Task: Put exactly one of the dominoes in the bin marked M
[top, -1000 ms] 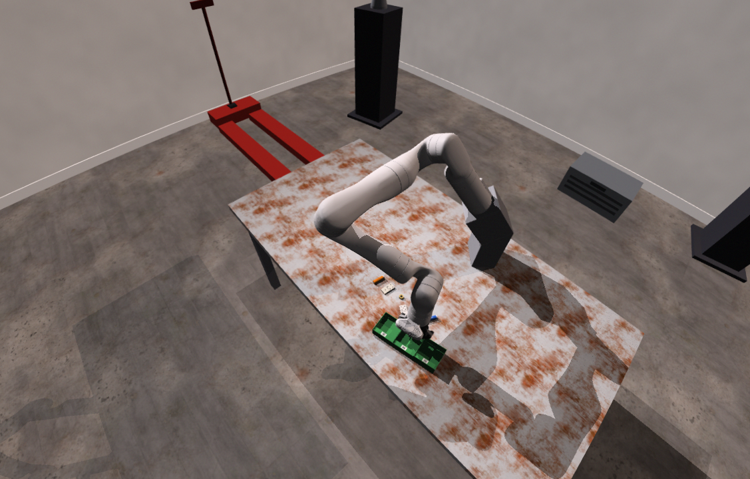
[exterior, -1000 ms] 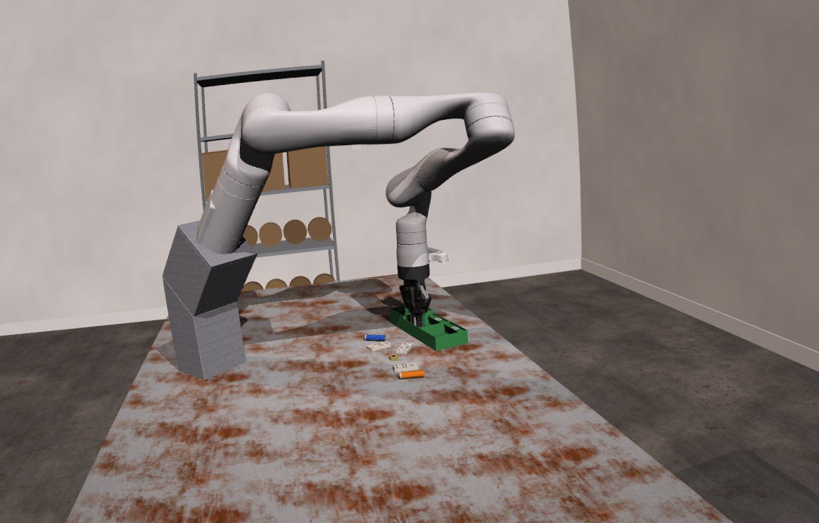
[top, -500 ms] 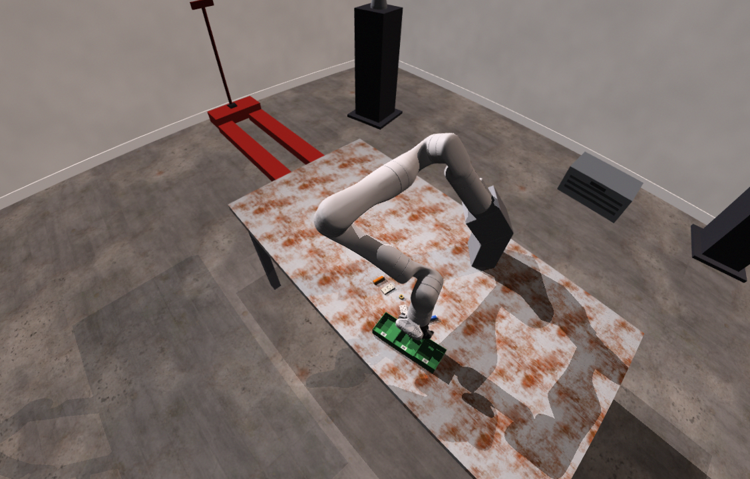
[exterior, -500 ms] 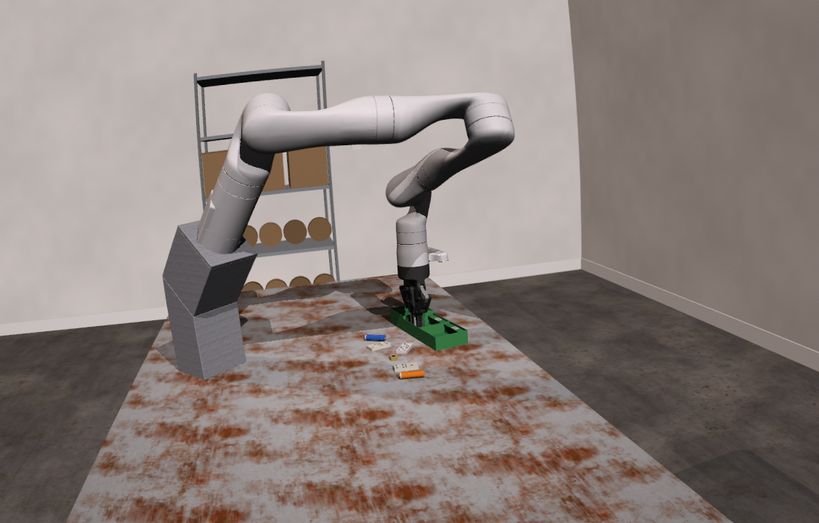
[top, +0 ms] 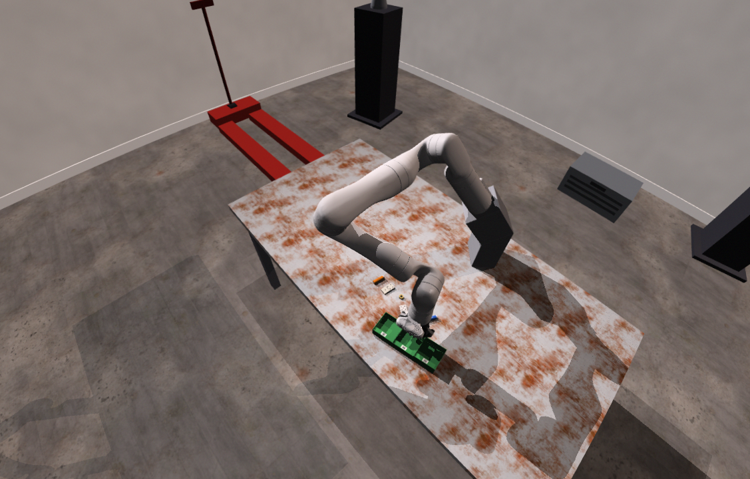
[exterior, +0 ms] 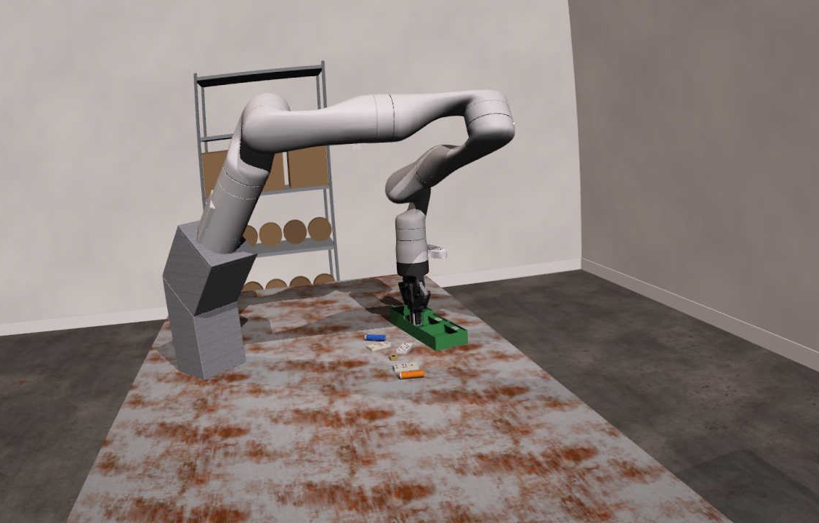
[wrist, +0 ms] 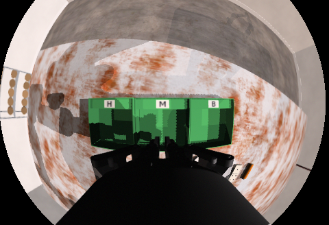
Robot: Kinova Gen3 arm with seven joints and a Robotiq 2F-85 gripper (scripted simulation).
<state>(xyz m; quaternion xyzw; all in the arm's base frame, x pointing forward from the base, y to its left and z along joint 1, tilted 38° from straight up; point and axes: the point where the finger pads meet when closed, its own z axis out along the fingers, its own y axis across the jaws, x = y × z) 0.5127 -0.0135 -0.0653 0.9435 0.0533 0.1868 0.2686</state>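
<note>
Right now the green bin is 30 mm below my hand and 30 mm ahead of it. Also, from my hand: blue cylinder (100 mm behind, 40 mm below, 20 mm to the left); then white domino (180 mm to the right, 120 mm behind, 40 mm below); then yellow nut (120 mm to the right, 120 mm behind, 40 mm below).
</note>
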